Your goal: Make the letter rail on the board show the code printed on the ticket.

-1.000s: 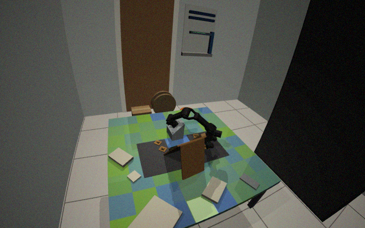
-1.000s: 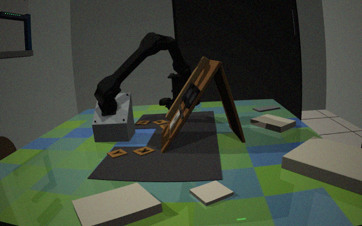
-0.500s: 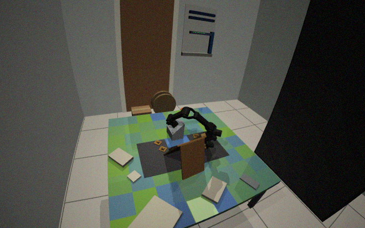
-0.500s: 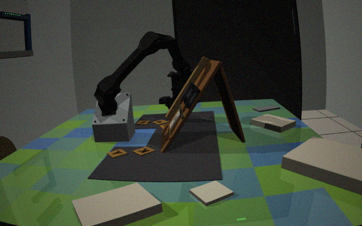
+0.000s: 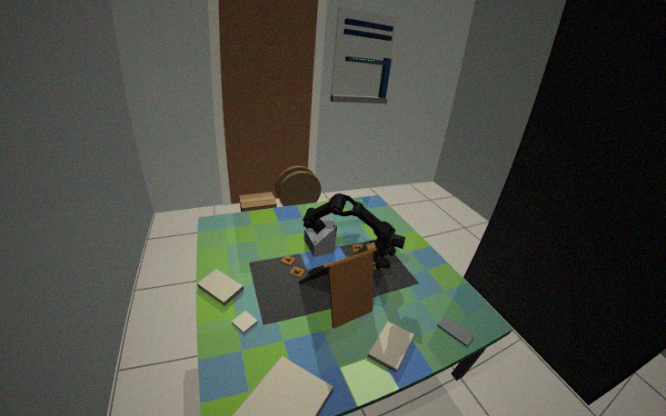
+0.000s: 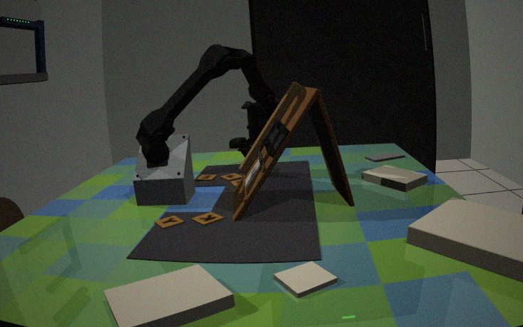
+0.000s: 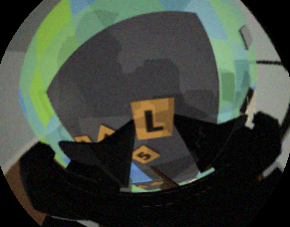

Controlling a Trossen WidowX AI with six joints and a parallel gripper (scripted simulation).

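The orange letter tile marked f lies 10 cm behind my gripper tip, 1 cm to the right of it and 2 cm below it. Round my gripper tip: dark mat: 9 cm behind, 21 cm to the right, 2 cm below; orange letter tile marked l: right at my gripper tip; white ticket: 2 cm behind, 28 cm to the right, 6 cm above.
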